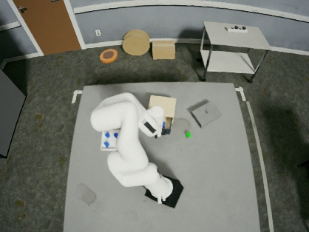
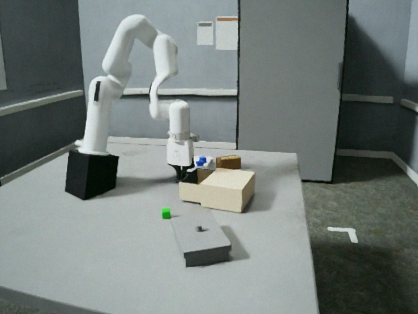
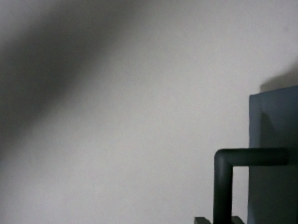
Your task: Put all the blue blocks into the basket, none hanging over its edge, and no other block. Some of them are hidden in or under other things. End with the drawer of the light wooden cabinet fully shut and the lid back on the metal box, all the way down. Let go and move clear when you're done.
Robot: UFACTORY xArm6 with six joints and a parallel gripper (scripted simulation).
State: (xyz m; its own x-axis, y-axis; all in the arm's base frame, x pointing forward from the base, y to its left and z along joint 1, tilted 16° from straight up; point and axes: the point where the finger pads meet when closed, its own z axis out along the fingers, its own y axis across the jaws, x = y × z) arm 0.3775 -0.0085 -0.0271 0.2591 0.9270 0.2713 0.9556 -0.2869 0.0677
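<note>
The dark-rimmed drawer is 8 cm ahead of my hand, 3 cm below it and 2 cm to the right of it. Round my hand: light wooden cabinet: 14 cm ahead, 4 cm to the right, 3 cm below; green block: 21 cm to the right, 6 cm below, 1 cm behind; white basket: 31 cm to the left, 6 cm below.
</note>
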